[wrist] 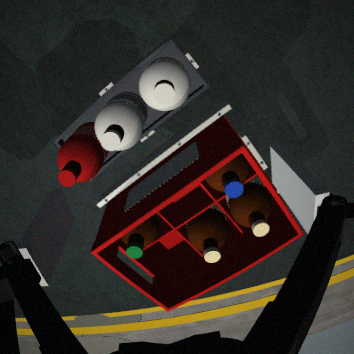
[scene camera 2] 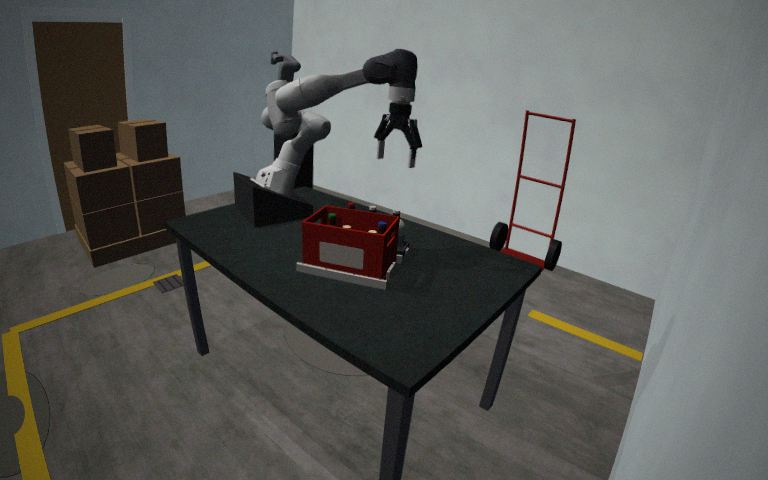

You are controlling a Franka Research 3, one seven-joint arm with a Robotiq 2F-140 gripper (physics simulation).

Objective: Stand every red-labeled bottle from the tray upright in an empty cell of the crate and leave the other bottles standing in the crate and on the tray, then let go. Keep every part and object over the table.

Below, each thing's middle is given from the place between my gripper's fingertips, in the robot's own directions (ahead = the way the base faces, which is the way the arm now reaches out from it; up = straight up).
Right now my hand is 250 mm above the blue-capped bottle (wrist: 229,178), 130 mm to the left of it and 50 mm short of it. From my hand the other things lie so: green-capped bottle (wrist: 144,233) (250 mm below, 180 mm to the right, 120 mm behind); red-labeled bottle (wrist: 79,158) (260 mm below, 160 mm behind, 40 mm to the right).
